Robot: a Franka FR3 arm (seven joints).
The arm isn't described. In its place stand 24 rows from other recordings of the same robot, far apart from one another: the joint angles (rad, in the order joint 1, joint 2, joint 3, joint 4, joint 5, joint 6, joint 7), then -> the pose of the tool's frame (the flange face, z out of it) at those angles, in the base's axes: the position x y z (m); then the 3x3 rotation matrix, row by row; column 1 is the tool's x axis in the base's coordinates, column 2 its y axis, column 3 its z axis.
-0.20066, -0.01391, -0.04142, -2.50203, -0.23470, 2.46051, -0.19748 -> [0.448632, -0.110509, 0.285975], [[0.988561, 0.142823, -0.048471], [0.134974, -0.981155, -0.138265], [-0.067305, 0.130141, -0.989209]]
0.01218, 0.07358, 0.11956, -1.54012, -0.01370, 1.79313, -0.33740 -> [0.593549, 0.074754, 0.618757], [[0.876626, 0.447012, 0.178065], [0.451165, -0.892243, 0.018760], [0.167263, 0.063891, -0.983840]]
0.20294, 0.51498, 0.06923, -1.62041, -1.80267, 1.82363, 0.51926 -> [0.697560, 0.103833, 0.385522], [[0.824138, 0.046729, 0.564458], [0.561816, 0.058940, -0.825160], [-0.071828, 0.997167, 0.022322]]
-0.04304, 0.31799, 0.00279, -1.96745, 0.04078, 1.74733, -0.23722 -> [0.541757, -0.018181, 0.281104], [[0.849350, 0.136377, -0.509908], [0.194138, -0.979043, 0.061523], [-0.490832, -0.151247, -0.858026]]
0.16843, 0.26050, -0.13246, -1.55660, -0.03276, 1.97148, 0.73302 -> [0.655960, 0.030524, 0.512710], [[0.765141, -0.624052, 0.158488], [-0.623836, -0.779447, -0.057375], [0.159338, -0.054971, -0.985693]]
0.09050, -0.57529, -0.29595, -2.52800, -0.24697, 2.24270, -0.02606 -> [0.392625, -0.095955, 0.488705], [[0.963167, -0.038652, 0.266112], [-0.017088, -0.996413, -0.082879], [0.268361, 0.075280, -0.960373]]
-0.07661, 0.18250, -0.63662, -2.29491, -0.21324, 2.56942, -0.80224 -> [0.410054, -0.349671, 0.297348], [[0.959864, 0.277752, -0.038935], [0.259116, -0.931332, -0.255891], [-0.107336, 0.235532, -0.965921]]
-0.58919, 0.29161, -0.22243, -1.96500, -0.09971, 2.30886, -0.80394 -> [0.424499, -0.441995, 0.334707], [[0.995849, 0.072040, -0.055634], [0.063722, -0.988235, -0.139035], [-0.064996, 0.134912, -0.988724]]
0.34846, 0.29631, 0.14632, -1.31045, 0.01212, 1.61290, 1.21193 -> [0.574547, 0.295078, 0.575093], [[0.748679, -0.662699, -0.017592], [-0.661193, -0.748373, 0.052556], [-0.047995, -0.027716, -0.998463]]
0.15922, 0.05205, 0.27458, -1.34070, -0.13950, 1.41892, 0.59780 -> [0.510042, 0.212238, 0.690769], [[0.978900, -0.189759, 0.075809], [-0.181793, -0.978140, -0.100963], [0.093310, 0.085051, -0.991998]]
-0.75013, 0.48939, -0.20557, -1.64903, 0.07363, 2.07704, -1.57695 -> [0.402702, -0.536605, 0.329700], [[0.821604, 0.567305, -0.055959], [0.569085, -0.821974, 0.022374], [-0.033304, -0.050228, -0.998182]]
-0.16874, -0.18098, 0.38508, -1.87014, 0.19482, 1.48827, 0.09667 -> [0.464948, 0.138205, 0.566703], [[0.968625, 0.089506, -0.231849], [0.110916, -0.990524, 0.080996], [-0.222403, -0.104171, -0.969374]]
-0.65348, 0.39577, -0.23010, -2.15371, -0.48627, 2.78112, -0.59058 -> [0.390024, -0.439610, 0.237415], [[0.984672, 0.173991, -0.012191], [0.157381, -0.916450, -0.367901], [-0.075184, 0.360343, -0.929785]]
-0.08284, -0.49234, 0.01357, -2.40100, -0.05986, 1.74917, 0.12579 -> [0.381643, -0.031521, 0.481566], [[0.971228, -0.174110, -0.162488], [-0.184917, -0.981279, -0.053823], [-0.150075, 0.082322, -0.985241]]
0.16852, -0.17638, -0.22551, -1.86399, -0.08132, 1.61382, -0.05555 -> [0.496088, -0.044734, 0.580203], [[0.996740, 0.011633, -0.079833], [0.008628, -0.999245, -0.037883], [-0.080213, 0.037071, -0.996088]]
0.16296, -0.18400, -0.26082, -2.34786, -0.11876, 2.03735, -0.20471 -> [0.459306, -0.052629, 0.392438], [[0.975406, 0.175285, -0.133635], [0.170451, -0.984250, -0.046887], [-0.139748, 0.022956, -0.989921]]
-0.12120, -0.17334, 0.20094, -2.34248, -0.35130, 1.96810, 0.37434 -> [0.458006, 0.014915, 0.390373], [[0.984381, -0.101491, -0.143856], [-0.147727, -0.920658, -0.361339], [-0.095769, 0.376946, -0.921271]]
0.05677, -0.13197, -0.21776, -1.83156, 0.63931, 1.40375, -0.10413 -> [0.492475, -0.013694, 0.585560], [[0.980499, -0.100561, -0.168844], [0.032685, -0.763749, 0.644685], [-0.193785, -0.637632, -0.745568]]
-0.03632, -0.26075, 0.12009, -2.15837, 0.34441, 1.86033, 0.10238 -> [0.470109, 0.069194, 0.506800], [[0.989888, -0.134761, -0.044283], [-0.116210, -0.949450, 0.291616], [-0.081343, -0.283521, -0.955510]]
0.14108, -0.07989, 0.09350, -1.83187, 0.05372, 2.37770, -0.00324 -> [0.567108, 0.138211, 0.631143], [[0.795679, 0.225046, 0.562360], [0.157843, -0.973378, 0.166198], [0.584791, -0.043476, -0.810018]]
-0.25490, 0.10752, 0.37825, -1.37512, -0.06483, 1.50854, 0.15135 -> [0.577651, 0.050307, 0.653702], [[0.998698, -0.036105, 0.036034], [-0.035369, -0.999156, -0.020874], [0.036757, 0.019572, -0.999133]]
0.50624, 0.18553, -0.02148, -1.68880, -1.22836, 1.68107, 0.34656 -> [0.586551, 0.207159, 0.532059], [[0.890558, 0.107865, 0.441896], [0.451004, -0.335768, -0.826955], [0.059175, 0.935749, -0.347668]]
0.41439, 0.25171, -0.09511, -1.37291, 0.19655, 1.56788, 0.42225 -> [0.587377, 0.224140, 0.570584], [[0.987946, -0.112535, -0.106292], [-0.096452, -0.984584, 0.145918], [-0.121074, -0.133907, -0.983570]]
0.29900, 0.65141, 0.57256, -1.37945, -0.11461, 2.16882, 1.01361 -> [0.546667, 0.494378, 0.398830], [[0.974868, -0.222762, -0.003011], [-0.210279, -0.924534, 0.317836], [-0.073585, -0.309215, -0.948141]]
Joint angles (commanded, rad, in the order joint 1, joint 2, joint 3, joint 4, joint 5, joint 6, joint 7), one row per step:
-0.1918 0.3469 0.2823 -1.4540 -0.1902 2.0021 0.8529
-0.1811 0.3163 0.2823 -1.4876 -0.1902 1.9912 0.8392
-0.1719 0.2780 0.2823 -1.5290 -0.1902 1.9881 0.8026
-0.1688 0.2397 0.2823 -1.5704 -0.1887 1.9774 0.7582
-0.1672 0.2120 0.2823 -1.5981 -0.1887 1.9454 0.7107
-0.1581 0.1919 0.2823 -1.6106 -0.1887 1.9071 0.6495
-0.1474 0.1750 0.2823 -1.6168 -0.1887 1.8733 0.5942
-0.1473 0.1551 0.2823 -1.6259 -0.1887 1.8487 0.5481
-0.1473 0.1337 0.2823 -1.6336 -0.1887 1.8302 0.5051
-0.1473 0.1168 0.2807 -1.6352 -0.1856 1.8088 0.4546
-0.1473 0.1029 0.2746 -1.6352 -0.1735 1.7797 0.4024
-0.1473 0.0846 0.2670 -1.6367 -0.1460 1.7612 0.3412
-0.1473 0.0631 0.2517 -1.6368 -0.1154 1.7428 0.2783
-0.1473 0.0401 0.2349 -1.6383 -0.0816 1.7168 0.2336
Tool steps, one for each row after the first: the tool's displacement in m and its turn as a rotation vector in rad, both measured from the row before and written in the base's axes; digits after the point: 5 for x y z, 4 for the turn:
-0.00983 0.00936 0.00232 -0.0127 0.0150 0.0261
-0.01157 0.00866 0.00398 -0.0185 0.0092 0.0480
-0.01229 0.00416 0.00274 -0.0195 0.0177 0.0479
-0.01094 0.00164 0.00036 -0.0206 0.0361 0.0460
-0.00907 0.00555 0.00243 -0.0194 0.0365 0.0651
-0.00768 0.00630 0.00399 -0.0155 0.0288 0.0611
-0.00723 0.00000 0.00521 -0.0129 0.0190 0.0426
-0.00691 0.00014 0.00726 -0.0112 0.0101 0.0401
-0.00576 -0.00079 0.00713 -0.0077 0.0131 0.0446
-0.00571 -0.00290 0.00519 0.0007 0.0235 0.0392
-0.00601 -0.00187 0.00776 0.0169 0.0127 0.0464
-0.00644 -0.00569 0.01014 0.0199 0.0071 0.0410
-0.00790 -0.00611 0.00956 0.0240 0.0115 0.0216

